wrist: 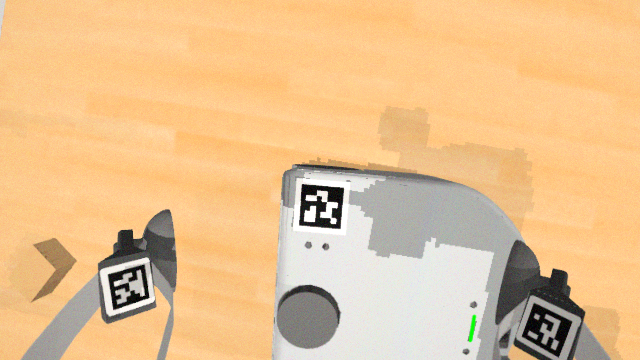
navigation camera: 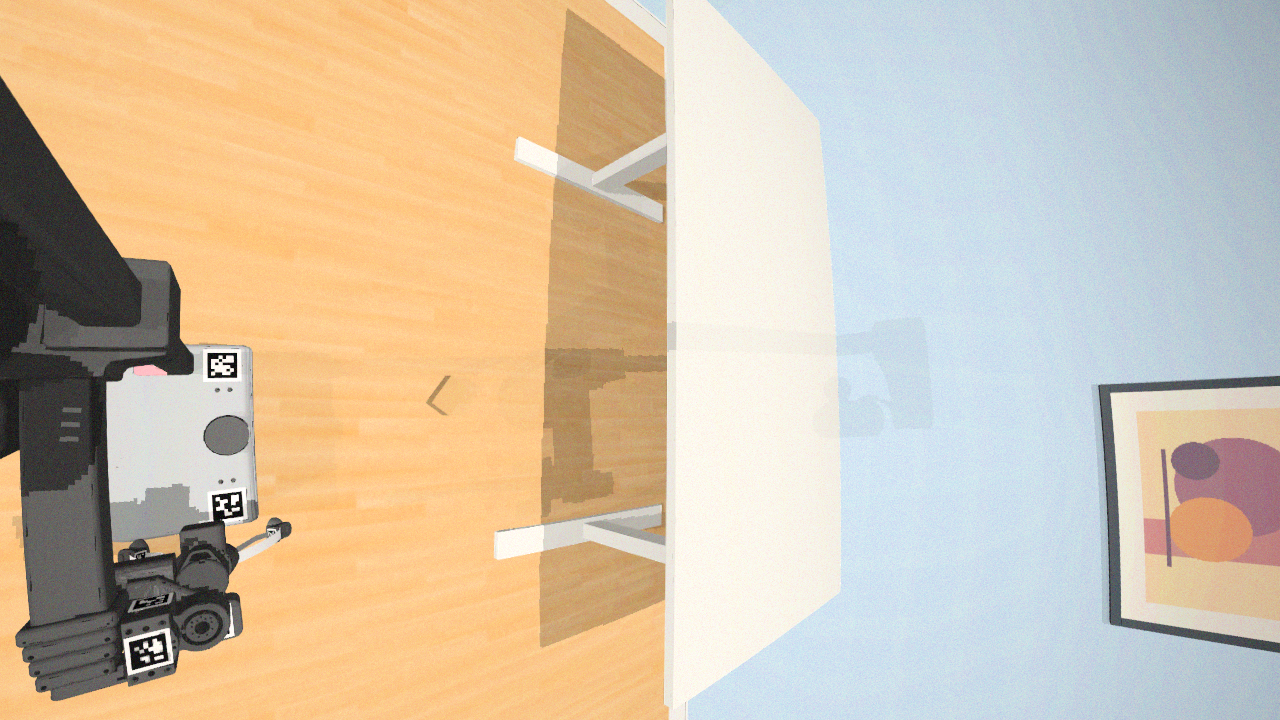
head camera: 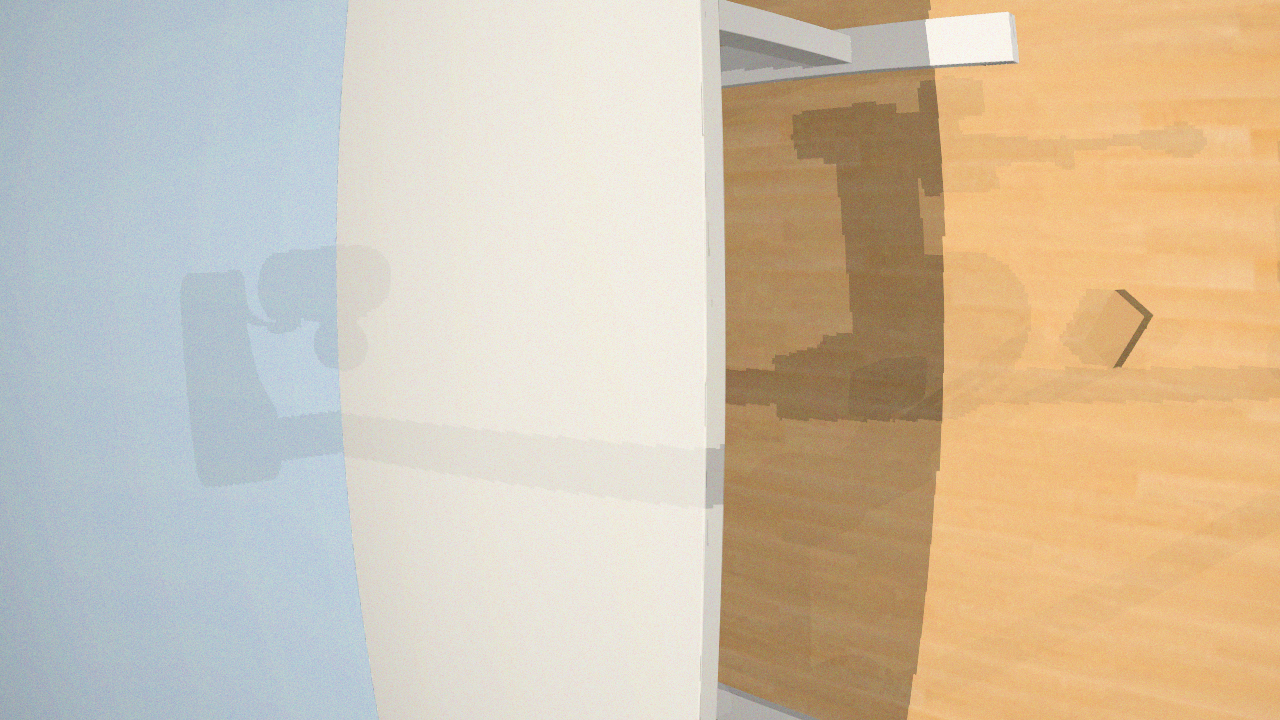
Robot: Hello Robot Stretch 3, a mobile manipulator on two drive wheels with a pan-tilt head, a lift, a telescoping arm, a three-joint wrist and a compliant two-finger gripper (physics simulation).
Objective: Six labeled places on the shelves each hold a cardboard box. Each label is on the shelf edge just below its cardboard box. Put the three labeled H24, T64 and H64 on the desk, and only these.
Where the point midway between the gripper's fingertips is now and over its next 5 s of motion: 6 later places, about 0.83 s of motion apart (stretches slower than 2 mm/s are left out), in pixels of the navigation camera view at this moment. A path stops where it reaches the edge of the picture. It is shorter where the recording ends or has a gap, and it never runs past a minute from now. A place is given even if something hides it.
The gripper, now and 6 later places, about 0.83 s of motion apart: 211, 539; 247, 532; 295, 504; 321, 463; 330, 446; 384, 440; 446, 433
